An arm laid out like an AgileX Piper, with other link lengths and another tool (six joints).
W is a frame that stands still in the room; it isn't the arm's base.
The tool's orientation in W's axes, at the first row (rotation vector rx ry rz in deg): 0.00, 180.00, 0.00
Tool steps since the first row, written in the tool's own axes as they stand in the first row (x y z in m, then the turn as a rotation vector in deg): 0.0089, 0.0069, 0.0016, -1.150, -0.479, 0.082; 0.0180, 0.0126, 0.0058, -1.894, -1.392, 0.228; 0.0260, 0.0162, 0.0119, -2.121, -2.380, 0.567; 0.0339, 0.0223, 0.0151, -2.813, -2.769, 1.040; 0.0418, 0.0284, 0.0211, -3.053, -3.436, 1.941; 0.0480, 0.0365, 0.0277, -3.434, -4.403, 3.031; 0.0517, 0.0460, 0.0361, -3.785, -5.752, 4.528; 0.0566, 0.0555, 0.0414, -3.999, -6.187, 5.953; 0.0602, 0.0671, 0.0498, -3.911, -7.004, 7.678; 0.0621, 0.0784, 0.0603, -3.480, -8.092, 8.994; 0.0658, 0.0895, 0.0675, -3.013, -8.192, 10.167; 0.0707, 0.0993, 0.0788, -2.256, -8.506, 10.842; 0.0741, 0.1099, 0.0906, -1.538, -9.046, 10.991
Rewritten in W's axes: -0.0089, 0.0069, -0.0016, 1.150, -0.479, -0.082; -0.0180, 0.0126, -0.0058, 1.894, -1.392, -0.228; -0.0260, 0.0162, -0.0119, 2.121, -2.380, -0.567; -0.0339, 0.0223, -0.0151, 2.813, -2.769, -1.040; -0.0418, 0.0284, -0.0211, 3.053, -3.436, -1.941; -0.0480, 0.0365, -0.0277, 3.434, -4.403, -3.031; -0.0517, 0.0460, -0.0361, 3.785, -5.752, -4.528; -0.0566, 0.0555, -0.0414, 3.999, -6.187, -5.953; -0.0602, 0.0671, -0.0498, 3.911, -7.004, -7.678; -0.0621, 0.0784, -0.0603, 3.480, -8.092, -8.994; -0.0658, 0.0895, -0.0675, 3.013, -8.192, -10.167; -0.0707, 0.0993, -0.0788, 2.256, -8.506, -10.842; -0.0741, 0.1099, -0.0906, 1.538, -9.046, -10.991
